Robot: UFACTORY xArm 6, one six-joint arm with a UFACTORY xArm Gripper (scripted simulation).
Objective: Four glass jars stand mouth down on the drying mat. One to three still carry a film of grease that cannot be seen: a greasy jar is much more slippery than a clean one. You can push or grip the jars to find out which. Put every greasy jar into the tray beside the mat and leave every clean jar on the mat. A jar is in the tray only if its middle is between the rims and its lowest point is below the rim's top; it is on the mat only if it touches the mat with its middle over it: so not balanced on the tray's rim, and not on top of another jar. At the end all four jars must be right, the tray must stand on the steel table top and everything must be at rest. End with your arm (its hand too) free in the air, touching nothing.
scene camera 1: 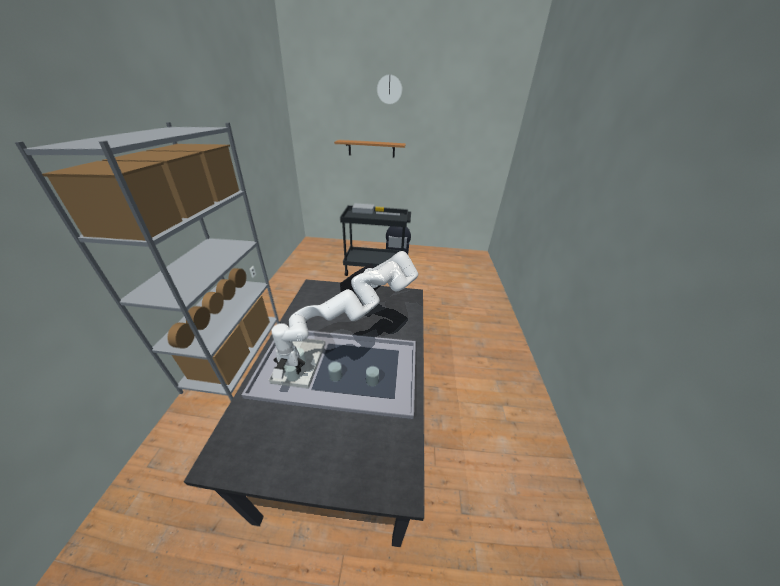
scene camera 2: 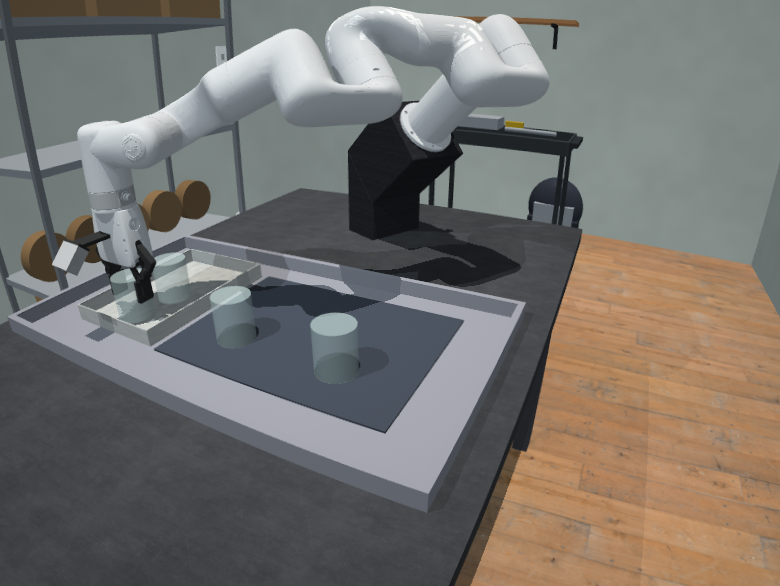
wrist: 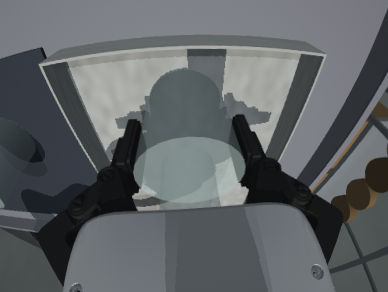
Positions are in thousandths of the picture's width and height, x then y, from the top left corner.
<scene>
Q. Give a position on a dark drying mat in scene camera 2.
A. At 511, 591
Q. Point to a jar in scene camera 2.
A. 166, 530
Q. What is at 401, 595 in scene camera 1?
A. A tray.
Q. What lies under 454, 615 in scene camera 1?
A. A dark drying mat.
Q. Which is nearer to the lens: the jar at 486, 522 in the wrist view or the tray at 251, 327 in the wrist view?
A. The jar.
</scene>
